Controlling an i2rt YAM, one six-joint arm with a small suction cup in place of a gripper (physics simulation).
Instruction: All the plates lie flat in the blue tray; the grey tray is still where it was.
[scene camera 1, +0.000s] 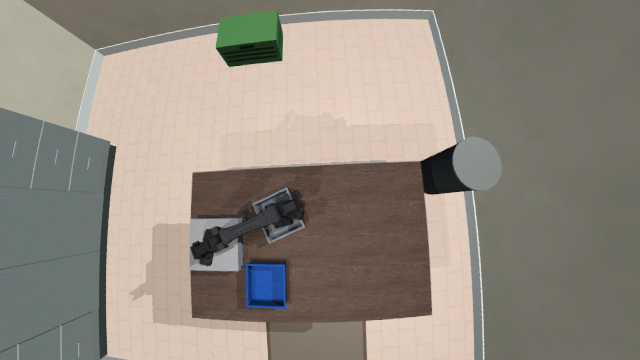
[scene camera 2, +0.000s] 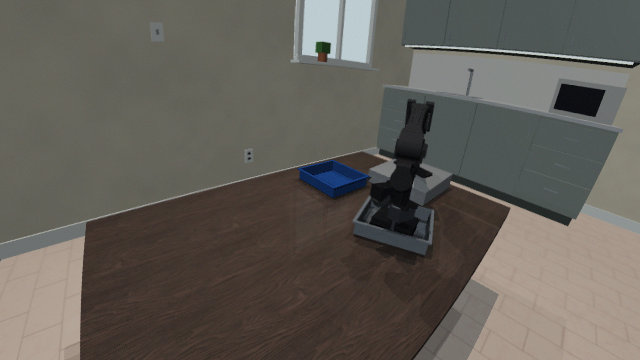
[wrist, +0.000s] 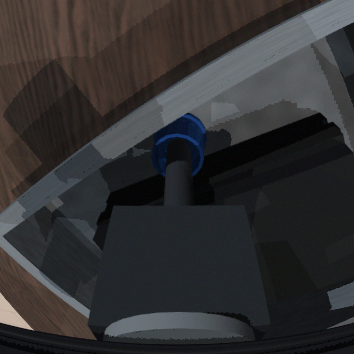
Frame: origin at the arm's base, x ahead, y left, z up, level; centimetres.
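Seen in the pictures: hand at its tool point: (scene camera 2: 389, 241) (wrist: 178, 128).
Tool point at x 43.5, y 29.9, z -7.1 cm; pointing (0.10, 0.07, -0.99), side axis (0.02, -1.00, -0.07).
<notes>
Offsets run from my tool point to a thing's top centre. Level surfaces: height alone.
The grey tray @(dx -6.9, dy -4.6, dz +5.3 cm) (scene camera 1: 269, 200) (scene camera 2: 389, 240) (wrist: 228, 77) stands on the dark wooden table @(dz -0.1 cm) (scene camera 1: 358, 251) (scene camera 2: 214, 268), just right of the arm's base. Dark plates @(dx -6.0, dy -4.0, dz +4.8 cm) (wrist: 298, 204) lie inside it, mostly hidden by the arm in the scene views. My suction cup (wrist: 179, 140), blue, is lowered deep inside the grey tray near its far wall and sits down on the edge of a dark plate. The tray wall hides the cup in the second scene view. The blue tray @(dx -7.2, dy -45.0, dz +4.9 cm) (scene camera 1: 266, 286) (scene camera 2: 333, 178) stands empty near the table's front edge, below the arm's base.
The arm's grey base block (scene camera 1: 223, 263) (scene camera 2: 431, 181) sits at the table's left edge. A black cylinder (scene camera 1: 465, 165) stands off the table's far right corner. A green crate (scene camera 1: 249, 38) stands on the floor. Grey cabinets (scene camera 1: 44, 201) (scene camera 2: 514, 152) line one wall.
</notes>
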